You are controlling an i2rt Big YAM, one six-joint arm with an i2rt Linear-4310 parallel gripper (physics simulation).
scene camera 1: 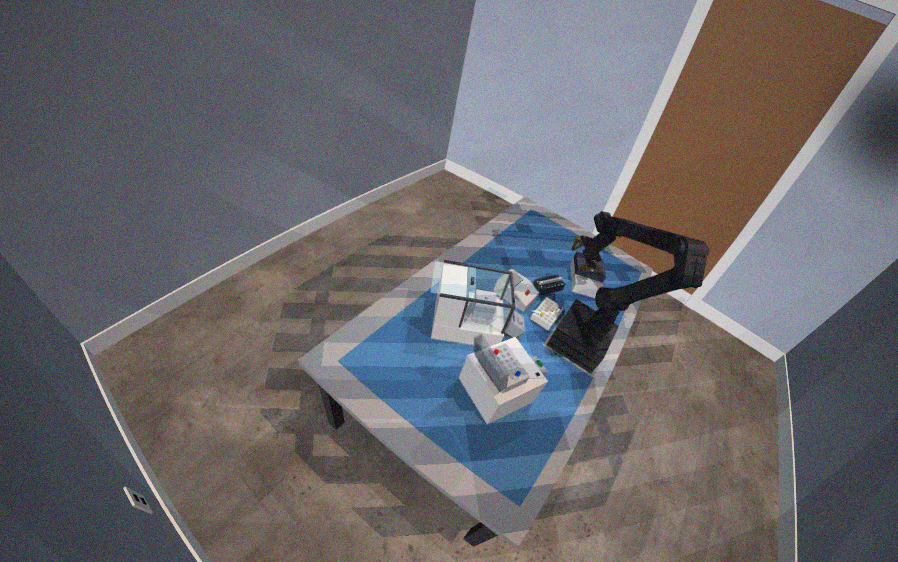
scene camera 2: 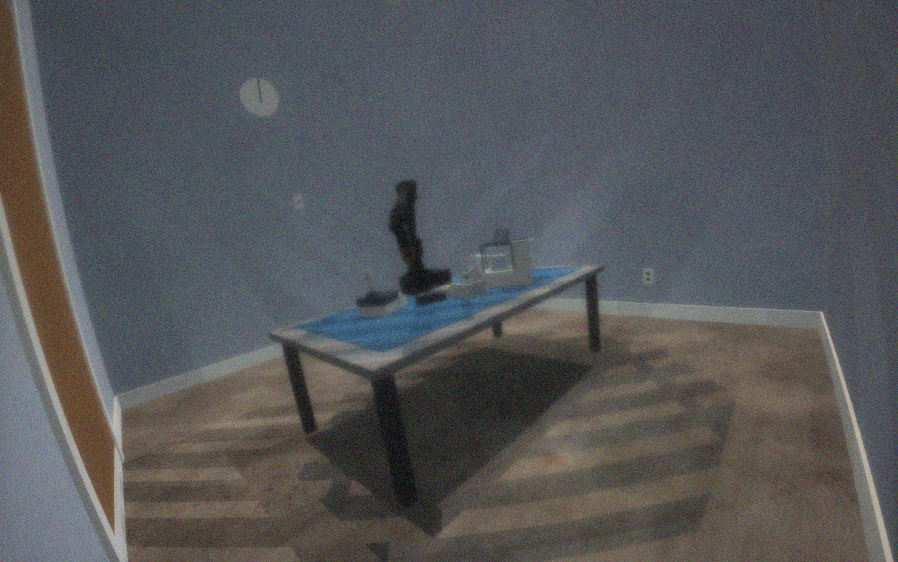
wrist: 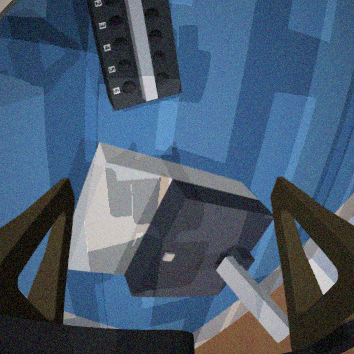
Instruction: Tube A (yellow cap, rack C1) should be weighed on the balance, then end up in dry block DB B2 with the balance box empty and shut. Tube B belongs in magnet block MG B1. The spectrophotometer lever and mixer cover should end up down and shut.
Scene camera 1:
balance door
lever box
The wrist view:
my gripper
lever box
